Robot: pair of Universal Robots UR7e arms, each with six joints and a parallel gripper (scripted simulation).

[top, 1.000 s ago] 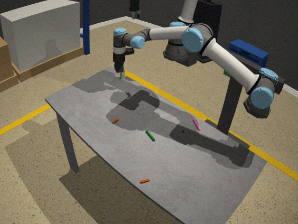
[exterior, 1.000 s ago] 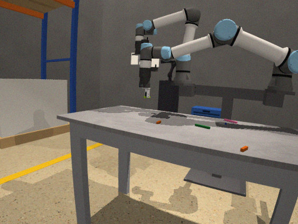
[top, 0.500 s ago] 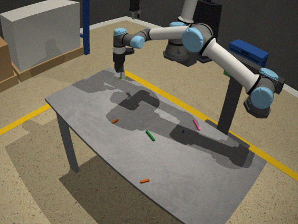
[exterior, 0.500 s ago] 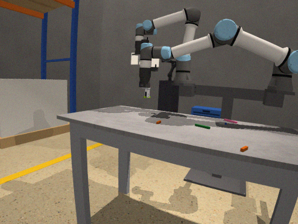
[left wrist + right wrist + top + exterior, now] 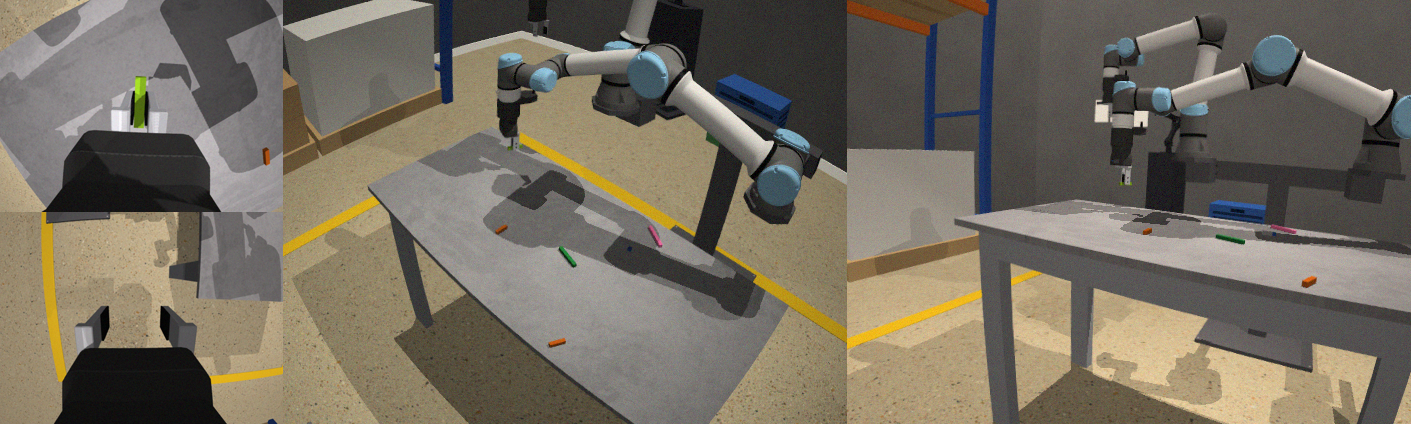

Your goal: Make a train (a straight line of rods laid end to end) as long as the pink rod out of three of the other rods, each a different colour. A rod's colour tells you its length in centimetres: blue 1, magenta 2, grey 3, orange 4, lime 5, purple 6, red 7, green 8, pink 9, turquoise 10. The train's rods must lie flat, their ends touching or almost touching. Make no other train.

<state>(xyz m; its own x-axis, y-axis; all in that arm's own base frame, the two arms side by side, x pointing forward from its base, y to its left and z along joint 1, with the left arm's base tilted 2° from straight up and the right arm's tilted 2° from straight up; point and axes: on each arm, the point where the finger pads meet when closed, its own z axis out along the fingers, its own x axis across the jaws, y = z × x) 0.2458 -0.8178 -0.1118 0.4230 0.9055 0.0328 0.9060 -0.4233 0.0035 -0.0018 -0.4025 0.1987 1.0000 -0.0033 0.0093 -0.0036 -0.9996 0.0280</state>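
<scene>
Right now my left hand is 20 mm above the lime rod. The rest, counted from my left hand: blue rod 510 mm to the left, 120 mm below, 60 mm behind; green rod 430 mm to the left, 120 mm below, 110 mm ahead; grey rod 490 mm to the left, 120 mm below, 60 mm behind.
</scene>
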